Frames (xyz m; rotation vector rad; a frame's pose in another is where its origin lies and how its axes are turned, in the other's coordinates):
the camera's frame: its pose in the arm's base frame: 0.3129 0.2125 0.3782 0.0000 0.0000 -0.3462
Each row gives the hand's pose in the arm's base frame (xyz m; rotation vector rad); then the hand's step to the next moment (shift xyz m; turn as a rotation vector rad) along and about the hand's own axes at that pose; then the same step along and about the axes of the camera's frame.
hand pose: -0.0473 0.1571 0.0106 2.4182 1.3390 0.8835
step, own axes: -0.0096 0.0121 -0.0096 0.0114 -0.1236 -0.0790
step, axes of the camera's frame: 0.0039 -0.0150 0.0096 -0.1450 0.0236 0.0081
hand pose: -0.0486 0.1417 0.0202 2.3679 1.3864 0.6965
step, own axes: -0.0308 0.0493 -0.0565 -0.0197 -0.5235 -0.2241
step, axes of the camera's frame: 0.0092 -0.0495 0.0636 -0.5623 0.0530 -0.0751
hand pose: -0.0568 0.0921 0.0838 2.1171 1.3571 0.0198
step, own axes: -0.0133 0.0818 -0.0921 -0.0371 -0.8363 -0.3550
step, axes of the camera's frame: 0.0249 0.0203 0.1197 -0.8978 0.0784 -0.1206
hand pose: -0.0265 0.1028 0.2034 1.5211 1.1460 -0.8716
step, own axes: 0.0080 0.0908 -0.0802 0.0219 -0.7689 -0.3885
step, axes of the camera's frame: 0.0569 0.1003 0.0379 -0.8363 0.1463 -0.1479
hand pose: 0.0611 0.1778 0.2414 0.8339 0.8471 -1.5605
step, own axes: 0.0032 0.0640 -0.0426 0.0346 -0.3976 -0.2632
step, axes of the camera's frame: 0.0525 0.0482 -0.0290 -0.4459 0.1163 -0.1274
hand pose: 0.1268 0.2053 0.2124 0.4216 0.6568 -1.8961
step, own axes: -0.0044 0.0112 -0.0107 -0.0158 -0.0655 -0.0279
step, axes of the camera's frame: 0.0091 0.0100 -0.0088 -0.0673 0.0278 0.0033
